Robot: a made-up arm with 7 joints.
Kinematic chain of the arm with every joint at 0, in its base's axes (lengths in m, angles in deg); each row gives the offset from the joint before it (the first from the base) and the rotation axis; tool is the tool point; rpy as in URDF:
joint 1: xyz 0 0 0.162 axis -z
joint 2: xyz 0 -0.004 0.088 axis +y
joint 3: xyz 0 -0.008 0.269 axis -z
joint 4: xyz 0 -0.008 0.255 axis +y
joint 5: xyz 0 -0.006 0.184 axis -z
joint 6: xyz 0 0 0.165 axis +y
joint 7: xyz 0 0 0.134 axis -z
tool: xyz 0 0 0 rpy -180 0 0
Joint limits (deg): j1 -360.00..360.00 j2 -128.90..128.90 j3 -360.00..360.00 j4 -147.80..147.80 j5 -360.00..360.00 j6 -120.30..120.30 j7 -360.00..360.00
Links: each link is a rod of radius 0.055 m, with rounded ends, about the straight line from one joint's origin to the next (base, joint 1, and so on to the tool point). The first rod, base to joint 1, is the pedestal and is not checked.
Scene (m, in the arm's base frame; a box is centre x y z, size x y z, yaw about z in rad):
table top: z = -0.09
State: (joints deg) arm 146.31 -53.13 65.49 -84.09 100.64 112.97 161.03
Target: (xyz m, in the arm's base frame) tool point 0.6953 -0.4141 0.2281
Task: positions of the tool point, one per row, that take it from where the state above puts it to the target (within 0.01 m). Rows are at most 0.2 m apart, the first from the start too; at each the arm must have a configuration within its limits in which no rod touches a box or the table.
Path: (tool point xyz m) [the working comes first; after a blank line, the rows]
Joints at the target: 194.38 -74.44 72.51 -53.90 89.80 81.21 161.03
Straight joint move there: clear.

1: 0.6619 0.0277 0.3394
2: 0.7060 -0.1125 0.3052
3: 0.7176 -0.2628 0.2685
4: 0.6953 -0.4141 0.2282

